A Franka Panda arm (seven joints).
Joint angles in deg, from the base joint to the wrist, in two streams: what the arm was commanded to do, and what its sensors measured. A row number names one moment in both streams.
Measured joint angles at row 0:
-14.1, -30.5, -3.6, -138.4, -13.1, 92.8, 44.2
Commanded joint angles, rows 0 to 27:
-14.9, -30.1, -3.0, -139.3, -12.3, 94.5, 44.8
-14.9, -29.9, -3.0, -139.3, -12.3, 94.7, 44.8
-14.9, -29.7, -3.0, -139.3, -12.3, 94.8, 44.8
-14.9, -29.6, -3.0, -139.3, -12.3, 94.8, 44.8
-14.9, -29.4, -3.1, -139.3, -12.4, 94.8, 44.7
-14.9, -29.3, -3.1, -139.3, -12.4, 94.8, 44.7
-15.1, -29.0, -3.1, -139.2, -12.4, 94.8, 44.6
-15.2, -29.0, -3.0, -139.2, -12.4, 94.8, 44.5
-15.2, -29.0, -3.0, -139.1, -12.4, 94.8, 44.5
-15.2, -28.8, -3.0, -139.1, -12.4, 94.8, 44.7
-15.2, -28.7, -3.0, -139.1, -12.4, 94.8, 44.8
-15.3, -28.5, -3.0, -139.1, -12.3, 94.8, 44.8
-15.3, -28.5, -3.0, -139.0, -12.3, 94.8, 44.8
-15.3, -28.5, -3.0, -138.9, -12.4, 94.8, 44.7
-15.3, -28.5, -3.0, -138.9, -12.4, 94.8, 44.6
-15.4, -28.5, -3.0, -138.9, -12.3, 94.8, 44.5
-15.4, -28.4, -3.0, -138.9, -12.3, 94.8, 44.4
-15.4, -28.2, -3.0, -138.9, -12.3, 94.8, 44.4
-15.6, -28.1, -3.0, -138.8, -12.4, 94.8, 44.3
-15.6, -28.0, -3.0, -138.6, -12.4, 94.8, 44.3
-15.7, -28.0, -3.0, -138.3, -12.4, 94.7, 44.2
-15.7, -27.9, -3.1, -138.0, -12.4, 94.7, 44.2
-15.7, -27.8, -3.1, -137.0, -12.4, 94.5, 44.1
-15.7, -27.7, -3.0, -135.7, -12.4, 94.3, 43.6
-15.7, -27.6, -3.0, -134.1, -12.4, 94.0, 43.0
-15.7, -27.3, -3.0, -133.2, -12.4, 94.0, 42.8
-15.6, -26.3, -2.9, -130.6, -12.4, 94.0, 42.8
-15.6, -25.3, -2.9, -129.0, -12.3, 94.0, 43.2
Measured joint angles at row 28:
-14.9, -28.4, -3.6, -136.0, -13.1, 94.0, 43.9
